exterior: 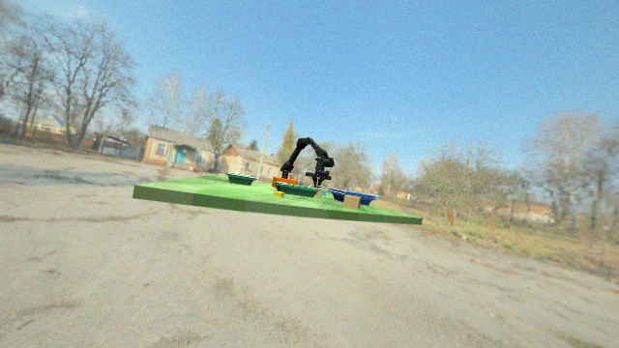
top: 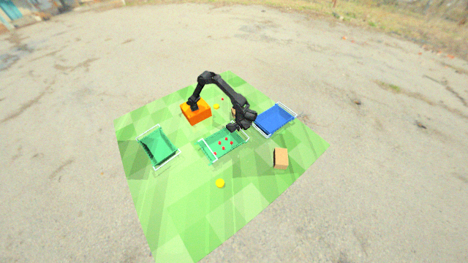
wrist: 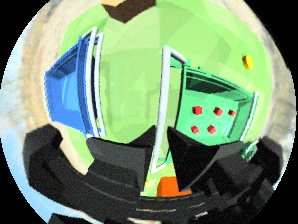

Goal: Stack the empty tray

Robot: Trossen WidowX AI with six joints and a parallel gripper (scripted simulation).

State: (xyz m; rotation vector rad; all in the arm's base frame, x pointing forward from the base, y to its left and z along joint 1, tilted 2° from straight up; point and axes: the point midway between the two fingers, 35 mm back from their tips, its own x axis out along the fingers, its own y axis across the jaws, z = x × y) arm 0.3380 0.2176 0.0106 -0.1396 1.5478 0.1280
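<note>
Now: the green tray 150 mm behind my gripper tip, 560 mm to the right of it and 20 mm below it. Round my gripper tip: small box (210 mm behind, 70 mm to the left, 50 mm below); cyan cube (300 mm behind, 140 mm to the left, 40 mm below).
</note>
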